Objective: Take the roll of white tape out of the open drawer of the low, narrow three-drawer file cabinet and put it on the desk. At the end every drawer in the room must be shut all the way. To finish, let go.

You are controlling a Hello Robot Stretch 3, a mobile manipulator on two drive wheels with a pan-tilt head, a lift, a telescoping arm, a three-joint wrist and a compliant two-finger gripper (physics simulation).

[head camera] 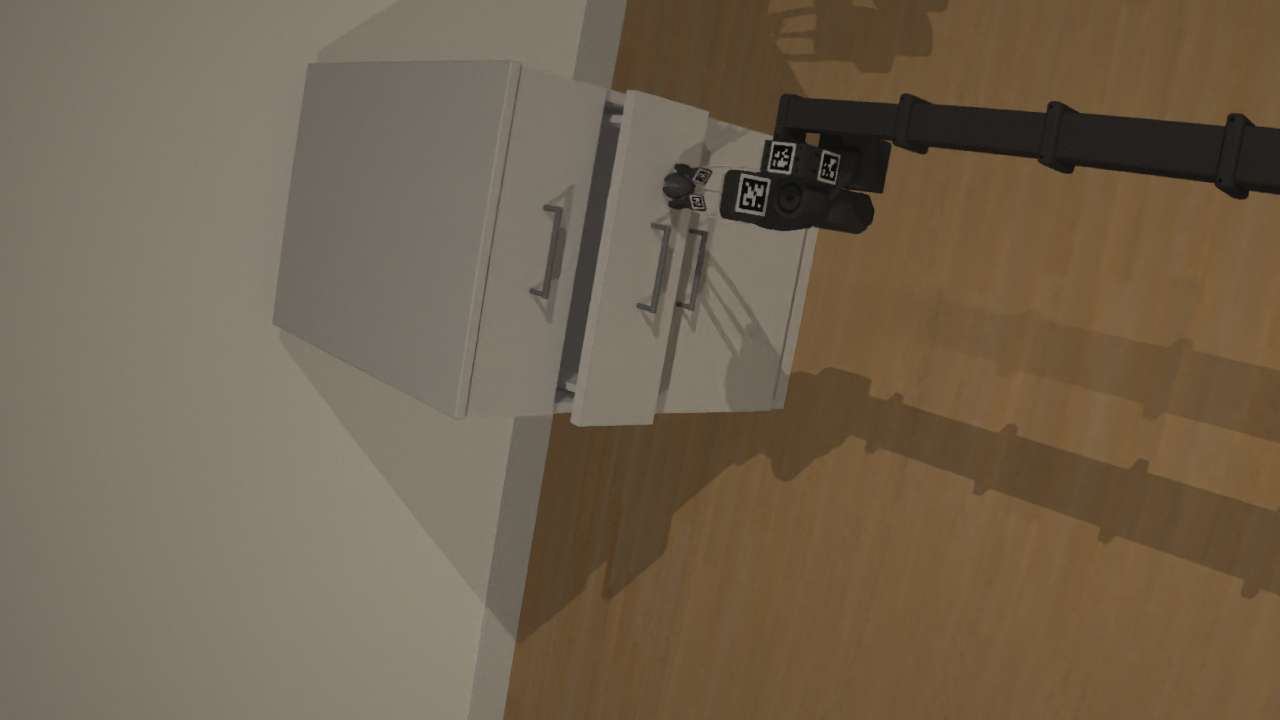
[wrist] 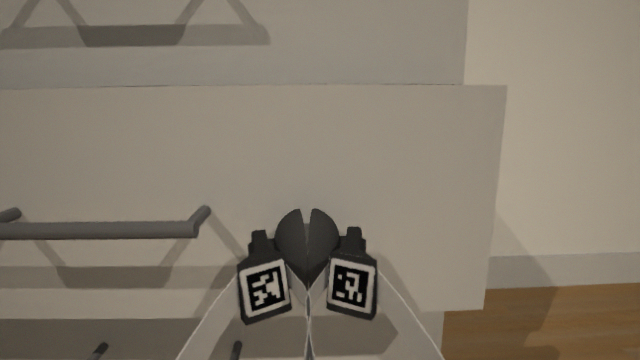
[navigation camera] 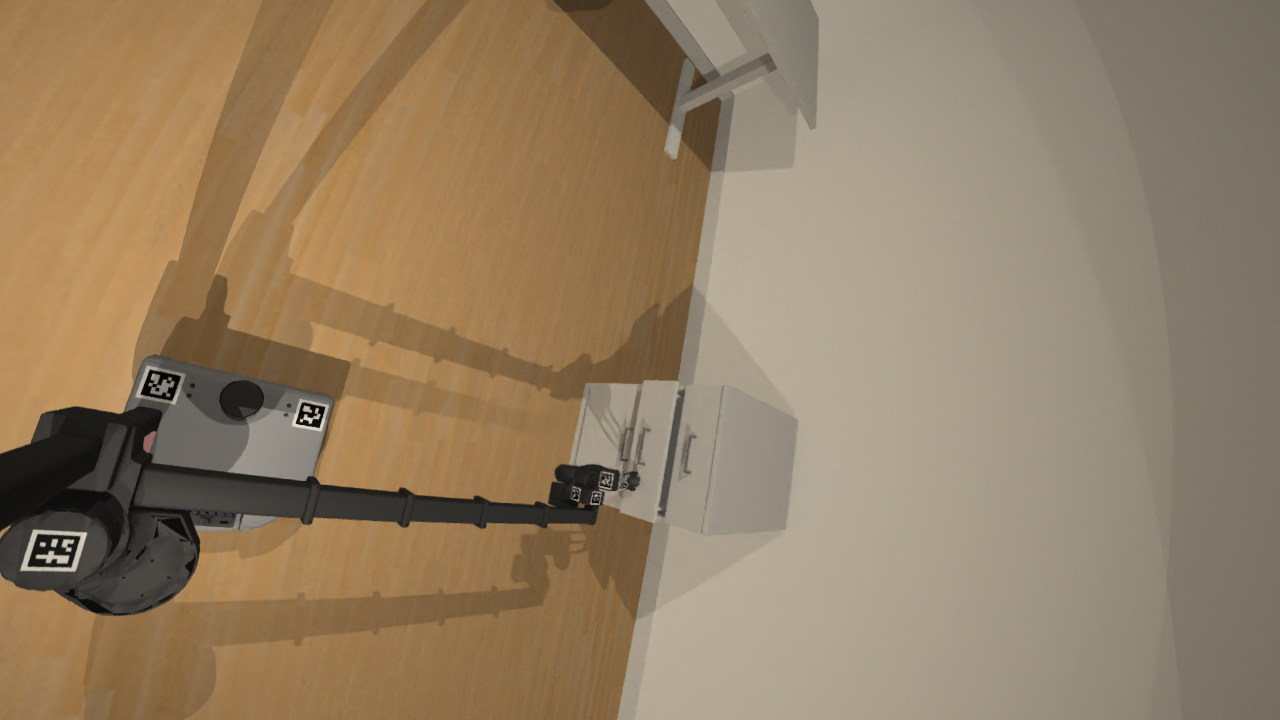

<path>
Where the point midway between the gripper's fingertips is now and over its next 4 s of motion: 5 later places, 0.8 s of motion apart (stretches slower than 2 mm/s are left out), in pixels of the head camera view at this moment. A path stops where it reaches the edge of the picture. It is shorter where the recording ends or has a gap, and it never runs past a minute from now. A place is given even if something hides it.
The gripper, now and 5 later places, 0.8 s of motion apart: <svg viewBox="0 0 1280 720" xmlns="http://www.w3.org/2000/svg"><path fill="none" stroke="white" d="M668 185L692 189L758 198L837 211L927 225L1024 241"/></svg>
</path>
